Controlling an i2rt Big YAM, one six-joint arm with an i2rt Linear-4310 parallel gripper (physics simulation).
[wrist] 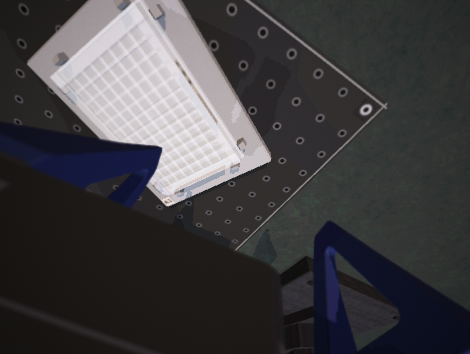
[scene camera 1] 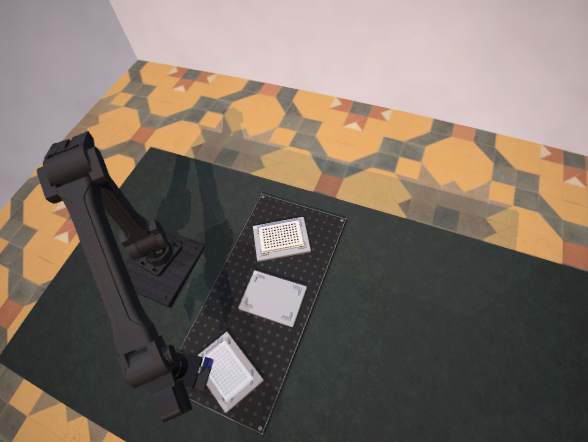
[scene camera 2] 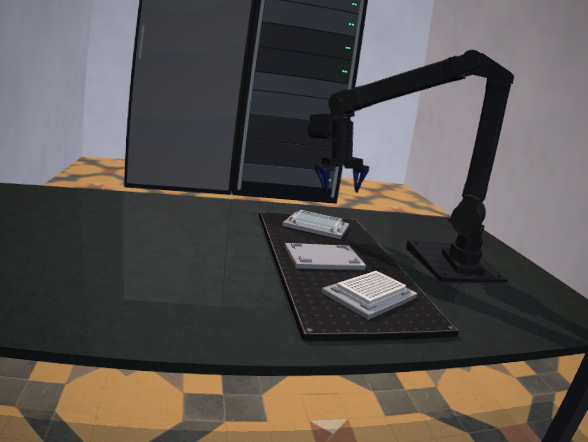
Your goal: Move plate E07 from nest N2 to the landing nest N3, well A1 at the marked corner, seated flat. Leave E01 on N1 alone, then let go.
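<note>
A clear plate with a square-well grid (scene camera 1: 230, 372) (scene camera 2: 320, 221) (wrist: 150, 105) lies on a pale nest (scene camera 2: 340, 231) (wrist: 207, 75). A cream plate with round wells (scene camera 1: 281, 237) (scene camera 2: 375, 286) lies on another nest (scene camera 1: 258, 251) (scene camera 2: 370, 311) at the opposite end. Between them is a bare nest (scene camera 1: 273, 299) (scene camera 2: 326, 256) with corner brackets. The names E07 and E01 are not readable on the plates. My gripper (scene camera 2: 342, 191) (wrist: 243, 195) is open and empty. It hangs above the clear plate's end of the board, with one blue fingertip overlapping that plate's edge in the wrist view. A small corner tag on its nest is blurred.
The nests stand on a black perforated board (scene camera 1: 245, 410) (scene camera 2: 320, 320) (wrist: 300, 120) on a dark green table (scene camera 1: 425, 325) (scene camera 2: 175, 280). The arm's base plate (scene camera 1: 170, 295) (scene camera 2: 425, 260) is beside the board. A dark cabinet and rack (scene camera 2: 190, 100) stand behind the table.
</note>
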